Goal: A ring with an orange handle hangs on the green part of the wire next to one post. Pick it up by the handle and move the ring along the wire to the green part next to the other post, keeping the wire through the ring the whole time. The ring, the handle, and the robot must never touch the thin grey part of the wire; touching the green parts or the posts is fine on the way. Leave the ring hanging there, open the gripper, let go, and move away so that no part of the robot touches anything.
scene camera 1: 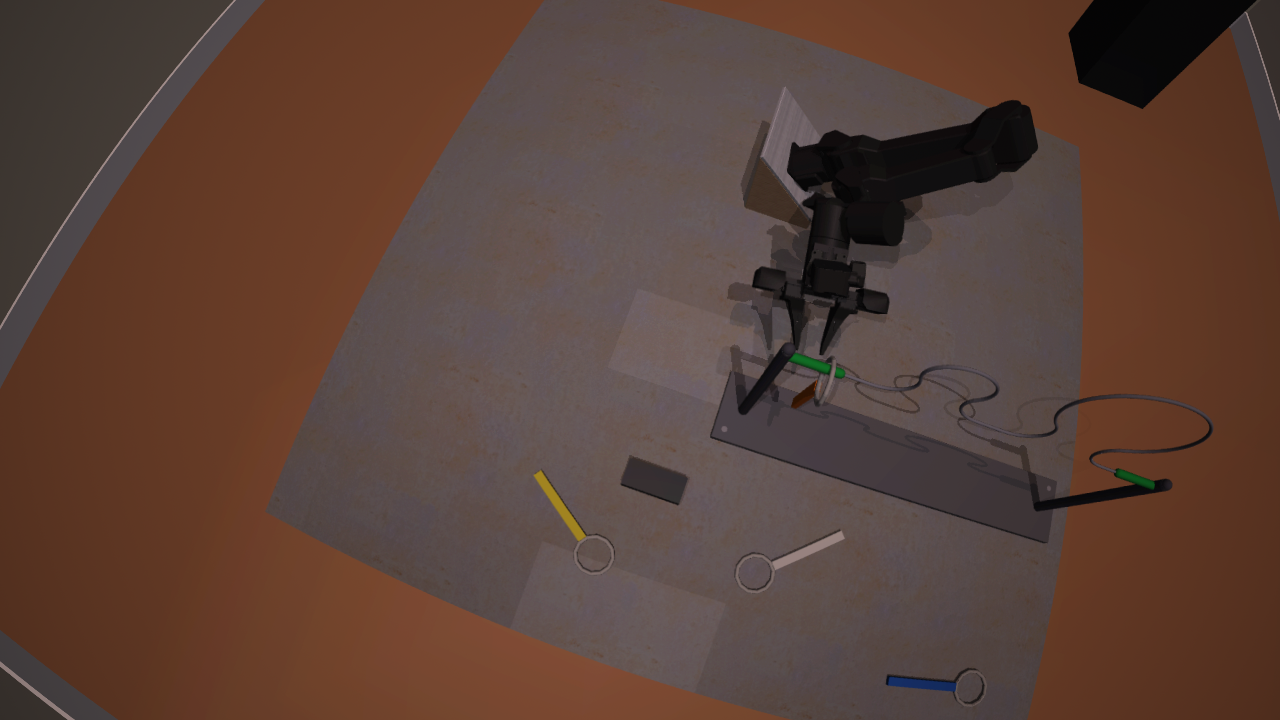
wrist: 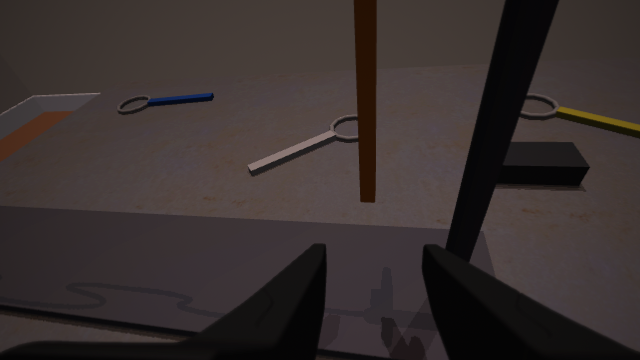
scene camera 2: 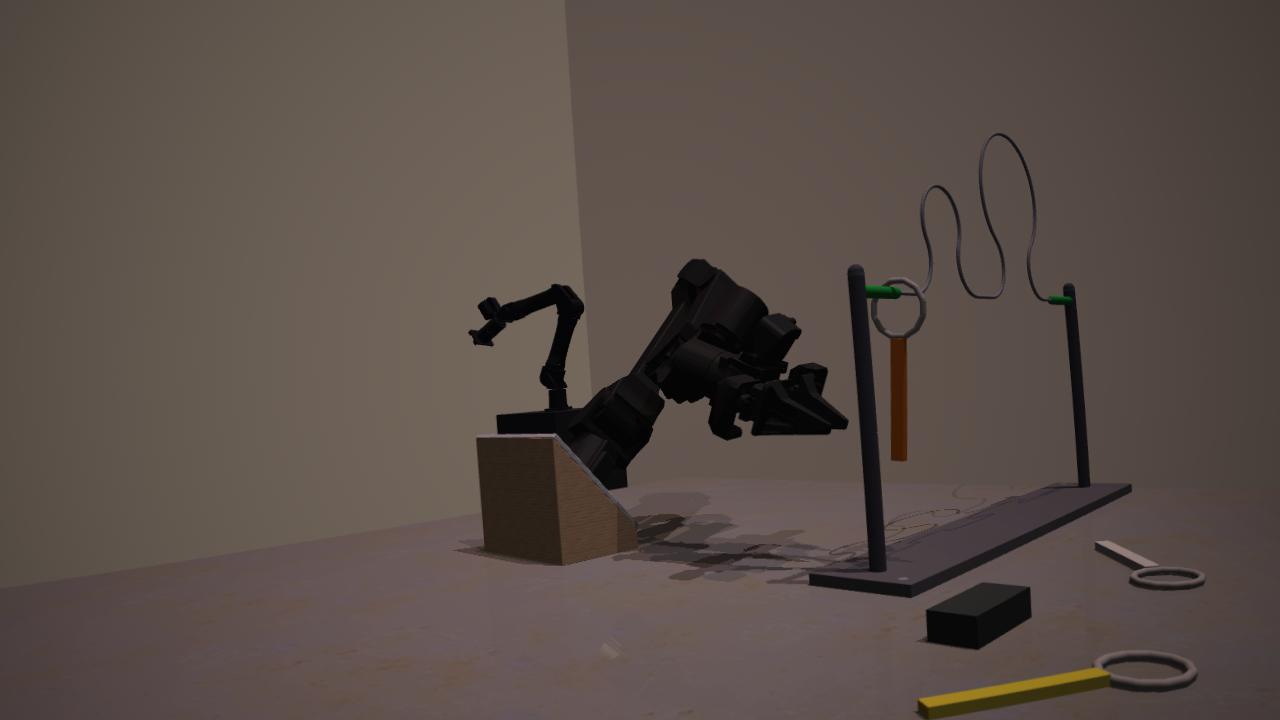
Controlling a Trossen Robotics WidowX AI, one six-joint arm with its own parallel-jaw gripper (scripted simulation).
Labels:
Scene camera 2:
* my gripper: 839, 427
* black block: 972, 619

